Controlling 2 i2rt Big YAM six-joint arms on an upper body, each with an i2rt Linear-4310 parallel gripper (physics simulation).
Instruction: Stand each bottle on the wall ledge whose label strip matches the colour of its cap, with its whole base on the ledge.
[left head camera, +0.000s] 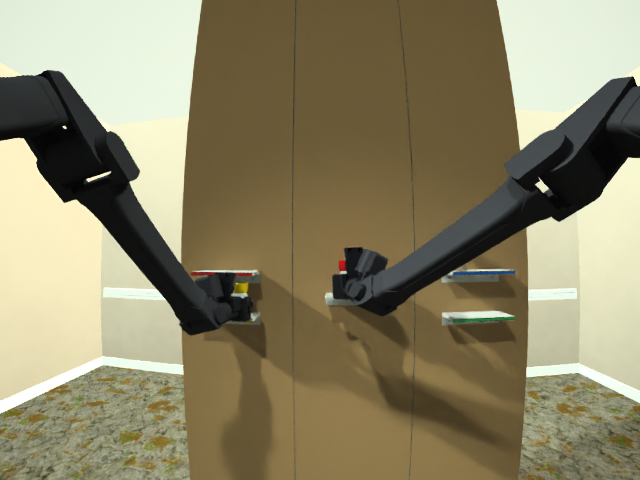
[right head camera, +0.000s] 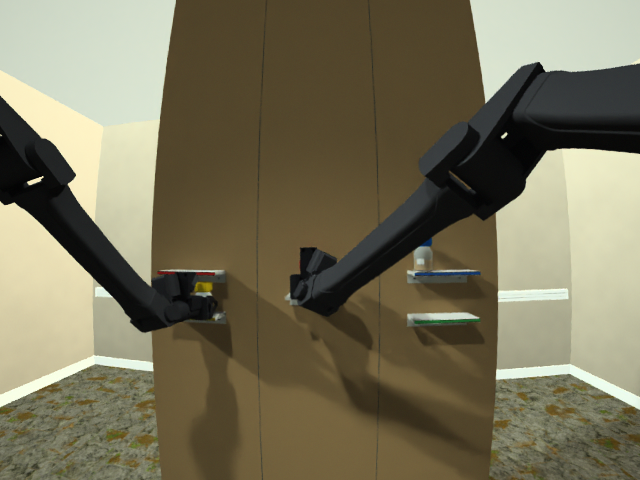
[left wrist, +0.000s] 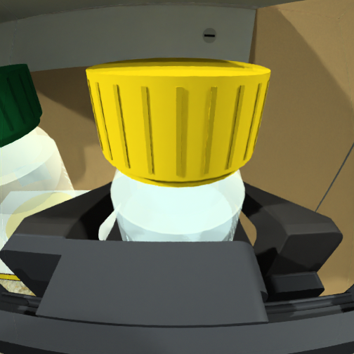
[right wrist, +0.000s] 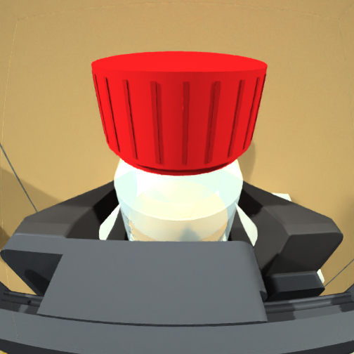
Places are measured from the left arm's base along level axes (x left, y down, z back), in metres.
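Pixels of known places: left gripper, fingertip midpoint: (left head camera: 244, 304) (right head camera: 209, 303).
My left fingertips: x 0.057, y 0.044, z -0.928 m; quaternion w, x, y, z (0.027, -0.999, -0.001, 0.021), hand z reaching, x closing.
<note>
For each thing: its top centre in the pictures, then the offset to it from my left fingertips. "pt": a spot on its surface instead.
- yellow-capped bottle, top centre: (left head camera: 239, 282) (right head camera: 203, 281) dx +0.001, dy -0.074, dz +0.036 m
- yellow-strip ledge, top centre: (left head camera: 226, 314) dx +0.056, dy +0.033, dz +0.010 m
- red-capped bottle, top centre: (left head camera: 347, 260) dx -0.333, dy -0.142, dz +0.033 m
- blue-capped bottle, top centre: (right head camera: 422, 236) dx -0.682, dy -0.212, dz +0.011 m
- blue-strip ledge, top centre: (right head camera: 448, 272) (left head camera: 484, 271) dx -0.744, dy -0.106, dz +0.049 m
- green-strip ledge, top centre: (right head camera: 448, 319) (left head camera: 484, 317) dx -0.744, dy +0.034, dz +0.049 m
- tall brown wall panel, surface spot: (right head camera: 315, 155) (left head camera: 350, 155) pt dx -0.349, dy -0.492, dz -0.030 m
My left gripper (left head camera: 241, 306) (right head camera: 203, 305) (left wrist: 177, 179) is shut on the yellow-capped bottle (left head camera: 241, 287) (right head camera: 203, 286) (left wrist: 178, 125), upright over the yellow-strip ledge (left head camera: 253, 320) (left wrist: 7, 276) and below the red-strip ledge (left head camera: 222, 273) (right head camera: 186, 272). Whether its base touches is hidden. A green-capped bottle (left wrist: 30, 155) stands at the left in the left wrist view, on the yellow-strip ledge. My right gripper (left head camera: 338, 285) (right wrist: 178, 178) is shut on the red-capped bottle (left head camera: 342, 265) (right wrist: 178, 115), at the centre ledge (left head camera: 336, 299); its base is hidden. A blue-capped bottle (right head camera: 422, 256) stands on the blue-strip ledge (left head camera: 483, 272) (right head camera: 447, 273).
The green-strip ledge (left head camera: 483, 318) (right head camera: 446, 320) is below the blue-strip one, with no bottle on it. The ledges stick out from a tall brown wall panel (left head camera: 351, 155) (right head camera: 315, 155). The right arm crosses in front of its right half and hides the blue-capped bottle in the left head view.
</note>
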